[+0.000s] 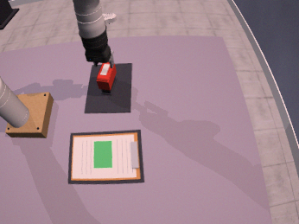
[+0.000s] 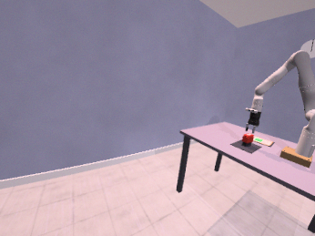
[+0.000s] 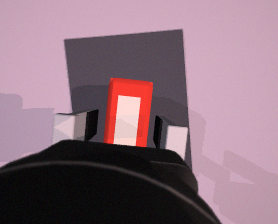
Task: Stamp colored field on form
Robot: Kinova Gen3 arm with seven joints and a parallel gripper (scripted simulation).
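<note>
My hand is 9 cm above the stamp. The rest, counted from my hand: mat 14 cm below; clipboard 6 cm ahead, 27 cm to the right, 14 cm below.
</note>
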